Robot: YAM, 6 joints.
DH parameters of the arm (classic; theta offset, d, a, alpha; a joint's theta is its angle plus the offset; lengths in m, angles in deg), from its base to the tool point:
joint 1: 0 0.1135 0.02 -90
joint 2: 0 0 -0.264 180
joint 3: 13.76 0 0.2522 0
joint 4: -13.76 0 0.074 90
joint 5: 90 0 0 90
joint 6: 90 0.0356 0 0
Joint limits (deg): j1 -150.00..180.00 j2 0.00..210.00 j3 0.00..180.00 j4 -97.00..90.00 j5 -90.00..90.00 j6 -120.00..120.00
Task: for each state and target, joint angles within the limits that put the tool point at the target. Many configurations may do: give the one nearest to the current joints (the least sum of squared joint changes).
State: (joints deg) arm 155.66 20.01 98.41 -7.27 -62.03 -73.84
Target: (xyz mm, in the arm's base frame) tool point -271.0 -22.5 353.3
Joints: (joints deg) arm 178.26 70.90 62.63 -13.28 -59.69 -73.84
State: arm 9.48 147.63 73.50 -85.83 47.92 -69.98
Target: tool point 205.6 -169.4 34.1
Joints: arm -33.52 141.16 68.71 -89.74 51.12 -69.98
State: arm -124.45 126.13 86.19 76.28 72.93 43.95
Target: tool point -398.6 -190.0 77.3
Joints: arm -150.00 139.76 68.93 74.28 77.49 43.95
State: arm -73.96 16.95 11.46 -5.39 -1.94 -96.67
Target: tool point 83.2 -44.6 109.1
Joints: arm -34.92 14.47 1.83 -31.62 -18.08 -96.67
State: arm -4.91 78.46 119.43 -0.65 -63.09 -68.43
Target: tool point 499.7 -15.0 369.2
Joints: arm -5.18 121.24 115.89 1.06 -57.97 -68.43
